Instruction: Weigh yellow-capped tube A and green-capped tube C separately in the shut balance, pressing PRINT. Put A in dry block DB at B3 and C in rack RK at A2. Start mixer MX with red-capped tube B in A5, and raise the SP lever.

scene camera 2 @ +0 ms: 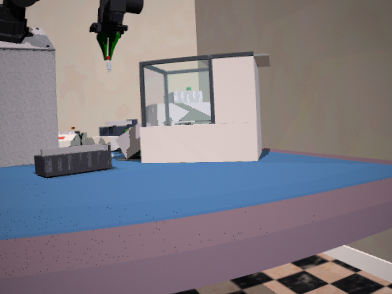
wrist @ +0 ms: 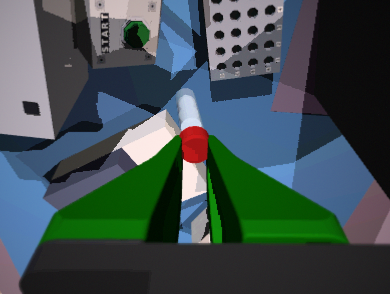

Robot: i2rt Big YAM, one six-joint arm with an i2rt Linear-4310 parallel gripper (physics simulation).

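Observation:
My gripper is shut on the red-capped tube B, high above the table. The tube is held by its red cap; its pale body points down and away from the fingertips. In the scene view, the white balance with dark-framed glass stands on the blue mat, to the right of and below the gripper. A small green cap shows through its glass, above a row of pale shapes; I cannot tell whether it is inside or behind. The yellow-capped tube A does not show in either view.
A grey block with rows of holes lies ahead in the wrist view. A box marked START with a green button is at upper left, beside a large pale housing. A dark, low rack and a tall grey housing stand at left.

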